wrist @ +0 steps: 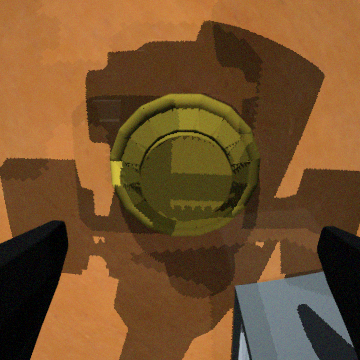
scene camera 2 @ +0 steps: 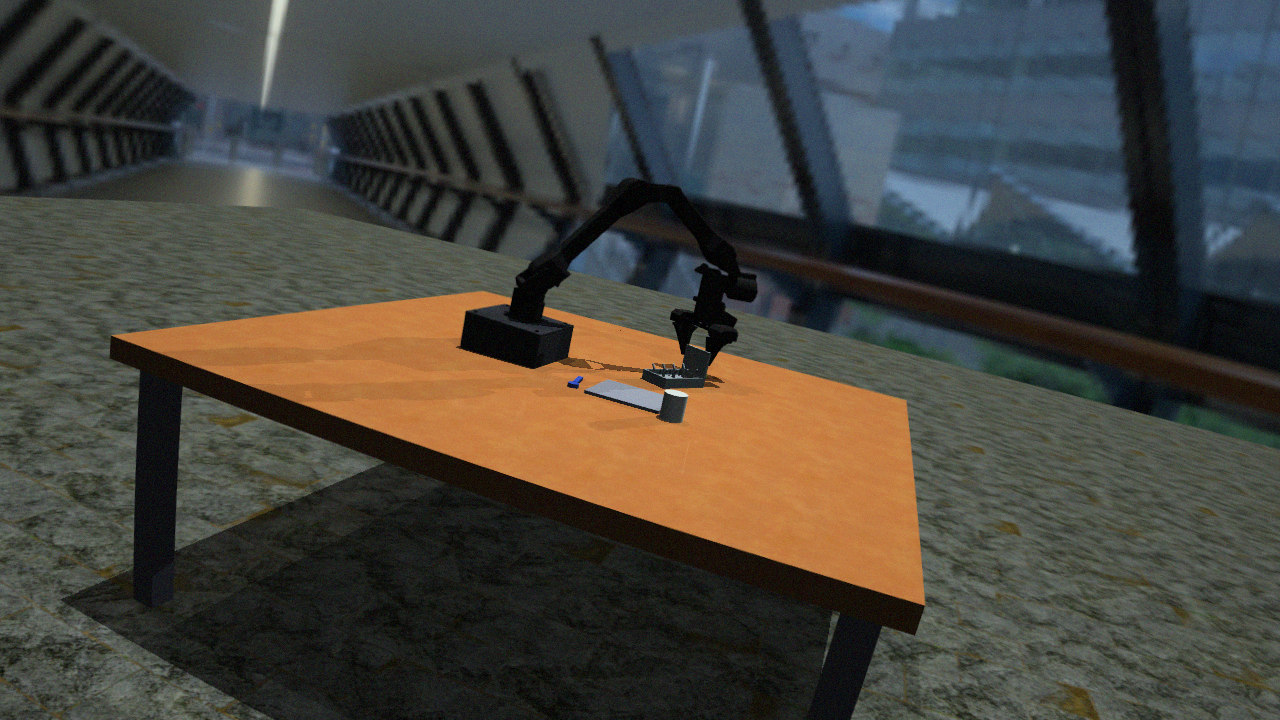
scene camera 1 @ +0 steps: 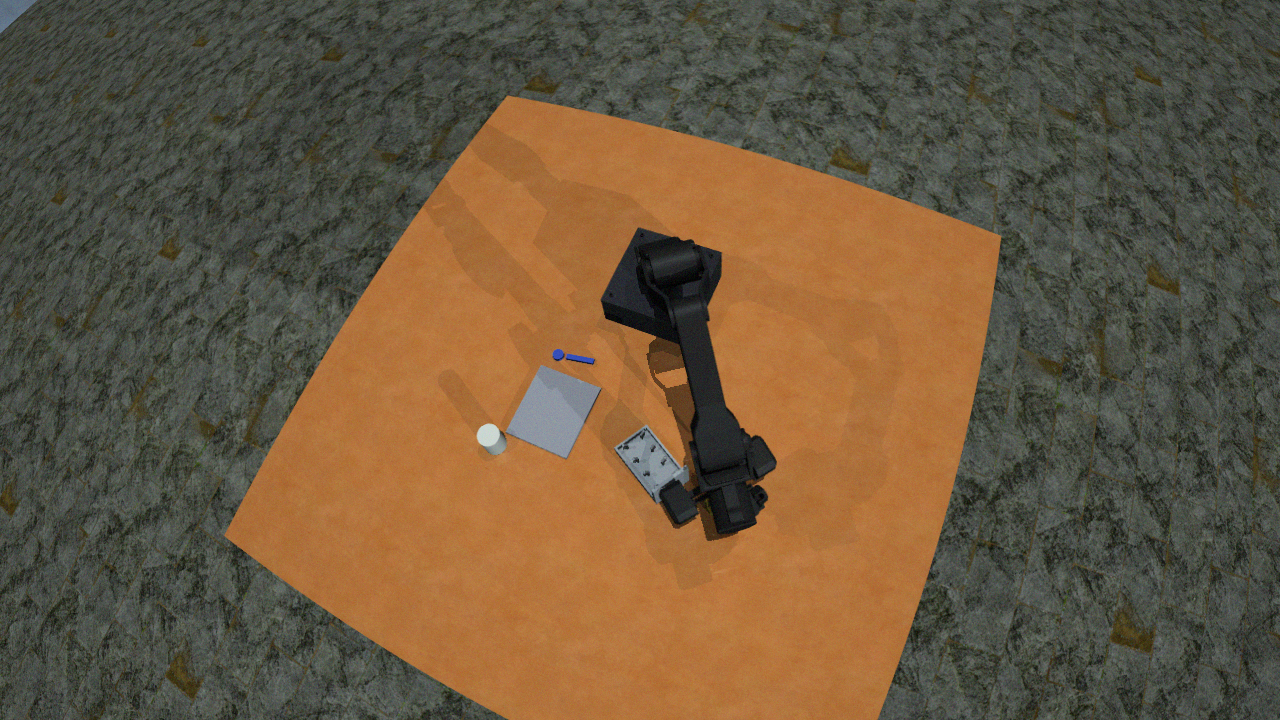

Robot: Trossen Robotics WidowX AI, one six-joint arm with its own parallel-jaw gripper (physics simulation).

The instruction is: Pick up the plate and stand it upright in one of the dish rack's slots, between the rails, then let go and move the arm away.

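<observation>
The yellow round plate [wrist: 187, 172] lies flat on the orange table in the wrist view, partly in the arm's shadow. It is largely hidden under the gripper in scene camera 1 and does not show in scene camera 2. My gripper [scene camera 1: 718, 480] [scene camera 2: 699, 357] [wrist: 197, 239] is open and empty, pointing down above the table. In the wrist view the plate shows between and slightly ahead of its fingertips. The grey dish rack [scene camera 1: 638, 472] [scene camera 2: 673, 381] [wrist: 265, 310] stands beside the gripper, with short pegs and a tall end panel. The right finger overlaps this panel in the wrist view.
A flat grey board [scene camera 1: 553, 411] [scene camera 2: 623, 394] lies on the rack's other side from the gripper. A white cylinder [scene camera 1: 491, 438] [scene camera 2: 674, 408] stands by the board's outer edge. A blue spoon-like item [scene camera 1: 580, 359] [scene camera 2: 574, 382] lies between the board and the black arm base [scene camera 1: 635, 313] [scene camera 2: 514, 338].
</observation>
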